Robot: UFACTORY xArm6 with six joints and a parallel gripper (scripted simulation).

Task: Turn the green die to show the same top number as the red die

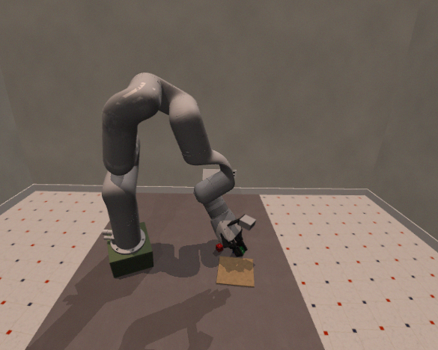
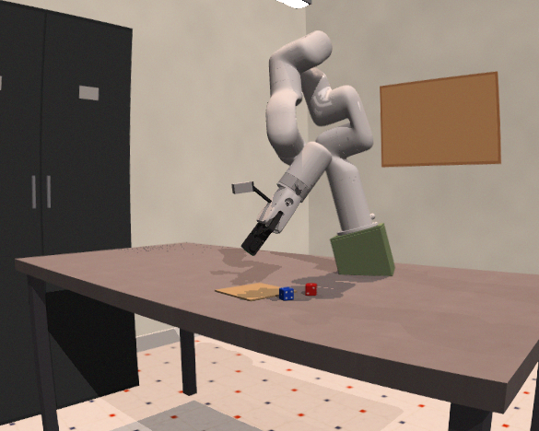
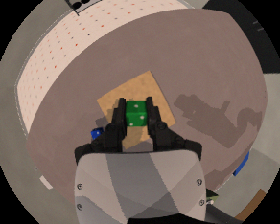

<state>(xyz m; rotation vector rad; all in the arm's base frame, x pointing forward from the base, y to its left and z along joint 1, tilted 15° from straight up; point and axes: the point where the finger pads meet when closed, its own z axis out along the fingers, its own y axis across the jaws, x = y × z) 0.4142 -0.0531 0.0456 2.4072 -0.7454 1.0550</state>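
Right now my hand is 11 cm above the tan mat and 1 cm past it. Also, from my hand: green die 1 cm below; then red die 13 cm to the left, 10 cm below, 6 cm behind; then blue die 11 cm to the left, 10 cm below, 1 cm ahead.
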